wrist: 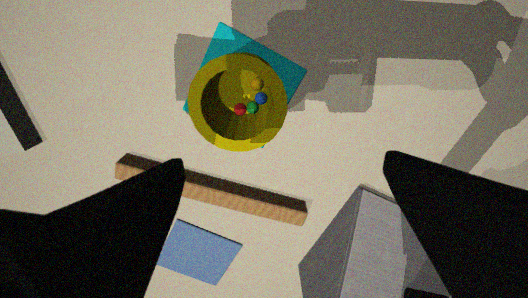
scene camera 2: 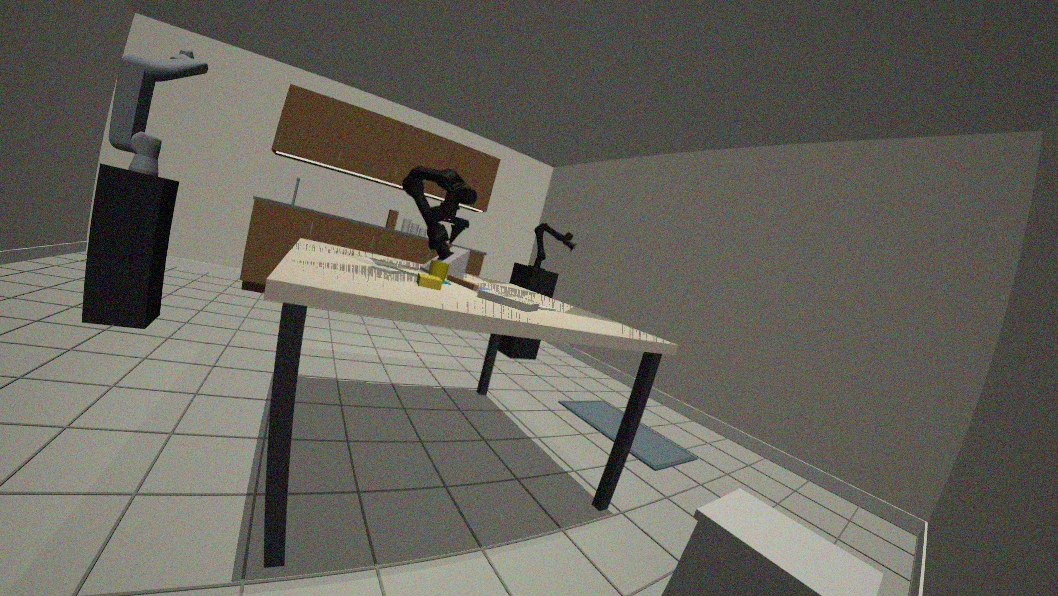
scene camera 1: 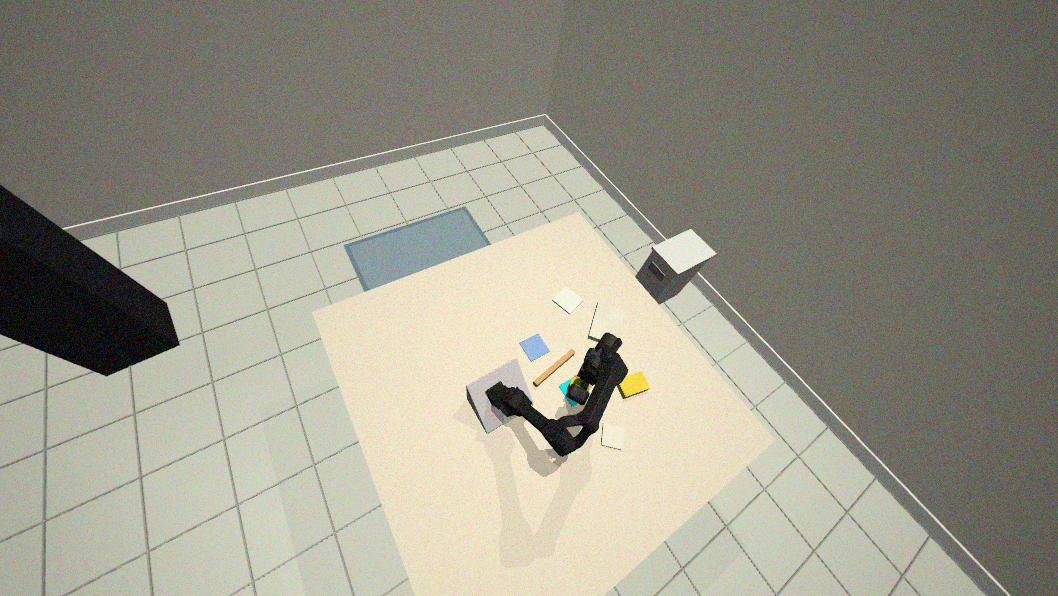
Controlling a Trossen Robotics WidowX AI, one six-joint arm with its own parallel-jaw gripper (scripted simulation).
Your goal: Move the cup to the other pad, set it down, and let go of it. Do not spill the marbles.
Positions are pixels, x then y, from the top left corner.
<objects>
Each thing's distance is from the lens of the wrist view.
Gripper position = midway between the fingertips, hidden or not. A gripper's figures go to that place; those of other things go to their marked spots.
my gripper (wrist: 284, 164): 0.11 m
yellow cup (wrist: 223, 82): 0.24 m
</objects>
